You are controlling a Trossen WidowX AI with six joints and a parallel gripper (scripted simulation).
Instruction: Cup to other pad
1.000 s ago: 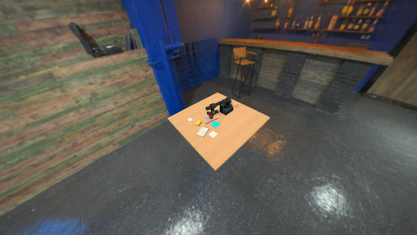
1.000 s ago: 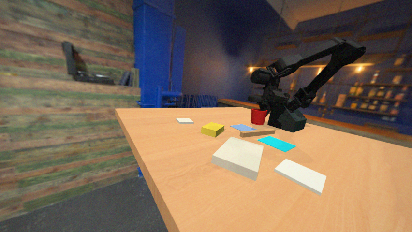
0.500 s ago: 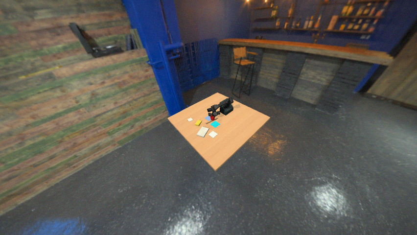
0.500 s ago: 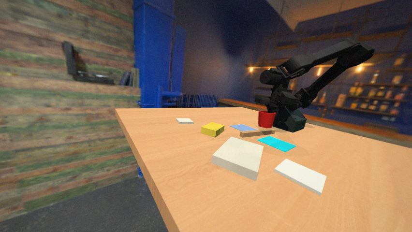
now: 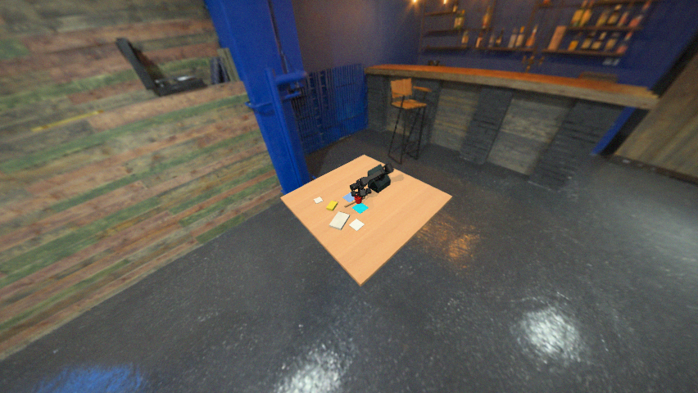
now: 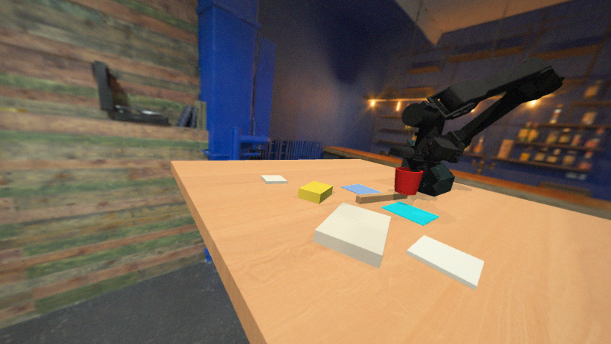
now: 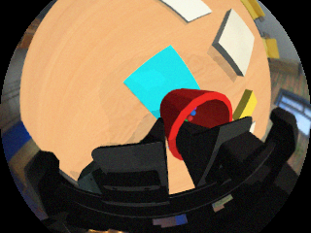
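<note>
The cyan pad lies 3 cm ahead of my gripper tip, 2 cm to the left of it and 9 cm below it. The rest, counted from my gripper tip: thick white block (29 cm ahead, 1 cm to the left, 7 cm below); then red cup (3 cm ahead, 2 cm to the right); then wooden bar (2 cm ahead, 8 cm to the right, 8 cm below).
</note>
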